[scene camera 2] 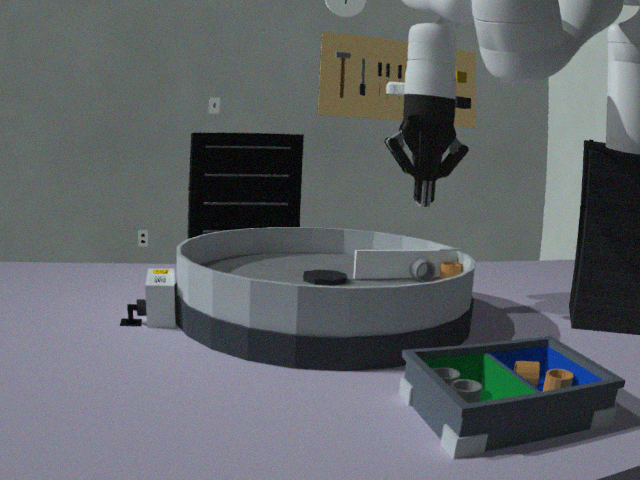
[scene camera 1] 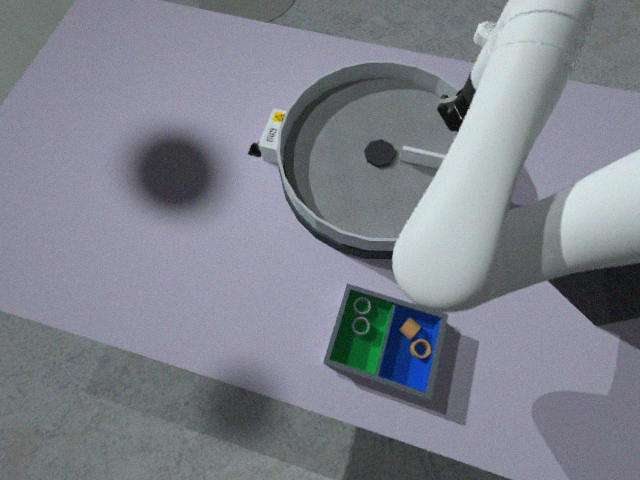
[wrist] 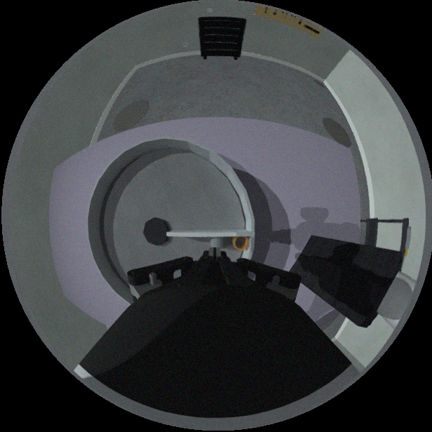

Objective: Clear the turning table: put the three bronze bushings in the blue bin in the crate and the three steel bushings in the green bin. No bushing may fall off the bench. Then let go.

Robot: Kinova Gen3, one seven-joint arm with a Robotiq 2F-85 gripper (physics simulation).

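Places are measured from the arm's base along level axes (x ahead, y left, z up), in metres.
Where they show: gripper, fingertip midpoint: [scene camera 2: 423,205]; arm's base, link origin: [scene camera 2: 630,149].
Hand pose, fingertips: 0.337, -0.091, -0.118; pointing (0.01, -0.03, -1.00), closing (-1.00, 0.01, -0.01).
Observation:
Each offset is from my fingertips to the top centre of the thing, as dx, dy, dz. "*": to the spot under its first point.
The grey turning table [scene camera 1: 341,170] [scene camera 2: 273,310] [wrist: 145,195] holds a steel bushing [scene camera 2: 422,269] [wrist: 216,243] lying on its side by the white bar {* +0.049, -0.011, -0.076} [scene camera 1: 423,156] [scene camera 2: 382,264] [wrist: 205,233], and a bronze bushing {-0.053, +0.001, -0.084} [scene camera 2: 451,269] [wrist: 235,245] near the rim. In scene camera 1 the arm hides both. In the crate {+0.024, +0.346, -0.113} [scene camera 1: 336,324] [scene camera 2: 547,421], two steel bushings stand in the green bin {* +0.055, +0.387, -0.157} [scene camera 1: 361,356] [scene camera 2: 498,379]. The blue bin {* -0.027, +0.383, -0.157} [scene camera 1: 405,369] [scene camera 2: 568,359] holds a bronze bushing {-0.015, +0.312, -0.125} [scene camera 1: 410,328] [scene camera 2: 527,372] on its side and another upright. My gripper [scene camera 2: 424,204] [wrist: 214,254] is shut and empty, above the table's rim height.
A dark hub {+0.136, -0.012, -0.102} [scene camera 1: 380,153] [scene camera 2: 324,277] [wrist: 156,231] rises at the turning table's centre. A white control box {* +0.370, +0.018, -0.105} [scene camera 1: 270,136] [scene camera 2: 160,299] is at its left. A black block [scene camera 2: 610,237] [wrist: 350,280] stands at the right. The white arm passes over the crate's back right corner in scene camera 1.

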